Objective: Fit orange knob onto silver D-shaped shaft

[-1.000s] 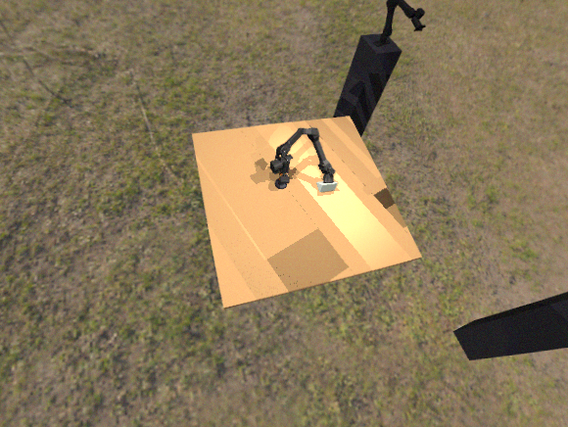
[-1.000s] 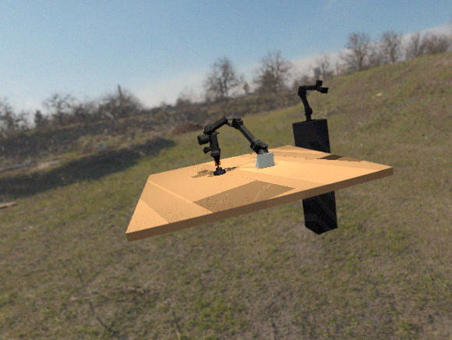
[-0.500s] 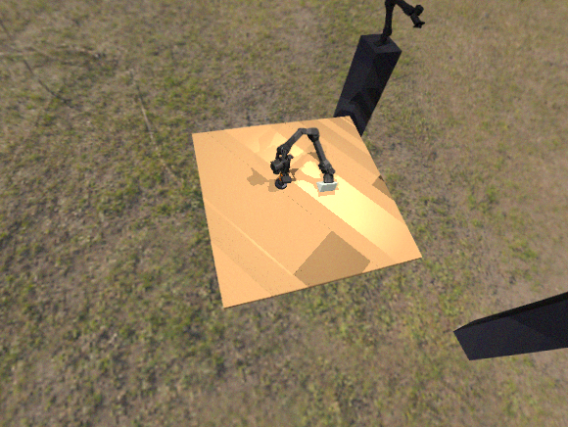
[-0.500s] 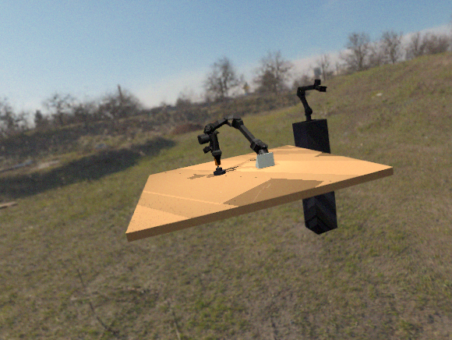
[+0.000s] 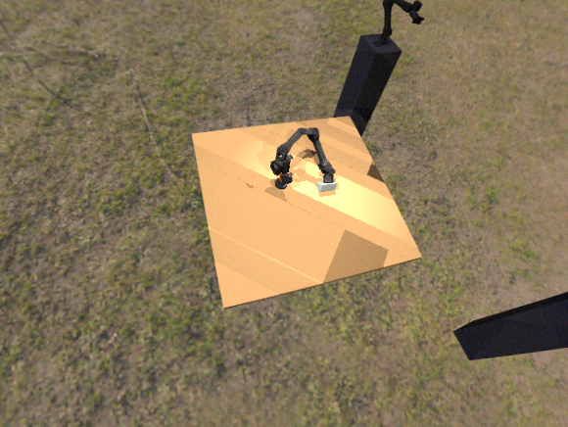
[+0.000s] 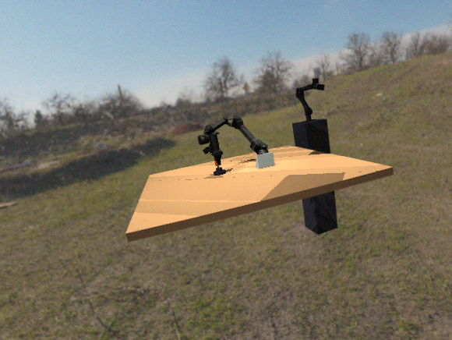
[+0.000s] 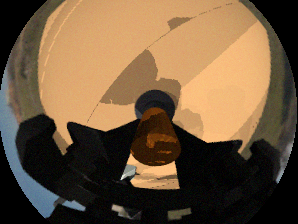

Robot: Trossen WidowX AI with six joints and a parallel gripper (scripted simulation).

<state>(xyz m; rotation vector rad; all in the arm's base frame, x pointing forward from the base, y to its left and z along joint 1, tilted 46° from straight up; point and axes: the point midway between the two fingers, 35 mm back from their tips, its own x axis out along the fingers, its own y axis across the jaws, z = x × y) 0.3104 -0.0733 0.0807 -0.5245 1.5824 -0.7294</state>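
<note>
My gripper tip is now 30 mm below the orange knob. Also, from my gripper tip: round dark pedestal 40 mm below.
</note>
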